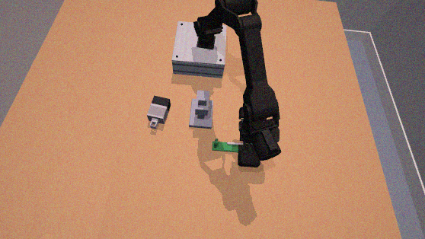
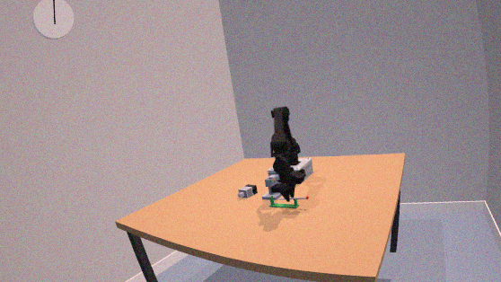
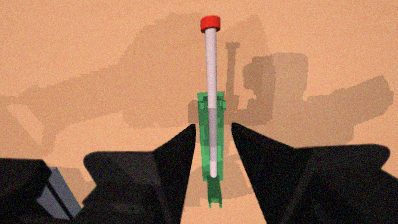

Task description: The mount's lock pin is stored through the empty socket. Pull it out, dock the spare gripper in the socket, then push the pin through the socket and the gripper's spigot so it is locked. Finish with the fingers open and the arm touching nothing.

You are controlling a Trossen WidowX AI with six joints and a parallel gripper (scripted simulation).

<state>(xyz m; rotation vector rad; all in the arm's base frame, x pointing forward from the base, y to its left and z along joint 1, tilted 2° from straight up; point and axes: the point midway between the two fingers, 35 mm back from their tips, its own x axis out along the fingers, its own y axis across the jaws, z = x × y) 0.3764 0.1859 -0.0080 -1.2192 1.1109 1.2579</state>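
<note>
The green mount lies 4 cm to the right of my gripper tip and 1 cm below it. From my gripper tip the other things lie so: spare gripper: 31 cm to the right, 7 cm behind, 1 cm below.
</note>
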